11 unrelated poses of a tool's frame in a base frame.
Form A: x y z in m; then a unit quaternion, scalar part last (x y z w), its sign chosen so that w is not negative.
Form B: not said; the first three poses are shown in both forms.
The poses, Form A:
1: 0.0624 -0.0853 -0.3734 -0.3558 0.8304 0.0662 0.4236
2: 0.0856 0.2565 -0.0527 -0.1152 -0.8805 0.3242 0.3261
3: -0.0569 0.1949 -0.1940 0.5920 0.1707 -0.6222 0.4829
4: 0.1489 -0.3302 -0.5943 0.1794 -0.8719 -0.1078 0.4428
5: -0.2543 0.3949 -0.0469 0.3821 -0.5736 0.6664 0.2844
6: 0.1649 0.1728 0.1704 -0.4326 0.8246 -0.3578 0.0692
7: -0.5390 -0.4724 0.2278 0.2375 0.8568 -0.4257 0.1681
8: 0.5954 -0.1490 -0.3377 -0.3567 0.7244 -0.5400 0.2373
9: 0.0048 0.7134 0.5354 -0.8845 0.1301 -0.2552 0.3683
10: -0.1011 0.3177 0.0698 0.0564 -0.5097 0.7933 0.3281
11: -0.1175 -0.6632 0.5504 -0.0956 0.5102 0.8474 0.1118
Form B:
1: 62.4 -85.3 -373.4 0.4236 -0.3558 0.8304 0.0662
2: 85.6 256.5 -52.7 0.3261 -0.1152 -0.8805 0.3242
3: -56.9 194.9 -194.0 0.4829 0.5920 0.1707 -0.6222
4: 148.9 -330.2 -594.3 0.4428 0.1794 -0.8719 -0.1078
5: -254.3 394.9 -46.9 0.2844 0.3821 -0.5736 0.6664
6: 164.9 172.8 170.4 0.0692 -0.4326 0.8246 -0.3578
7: -539.0 -472.4 227.8 0.1681 0.2375 0.8568 -0.4257
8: 595.4 -149.0 -337.7 0.2373 -0.3567 0.7244 -0.5400
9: 4.8 713.4 535.4 0.3683 -0.8845 0.1301 -0.2552
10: -101.1 317.7 69.8 0.3281 0.0564 -0.5097 0.7933
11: -117.5 -663.2 550.4 0.1118 -0.0956 0.5102 0.8474
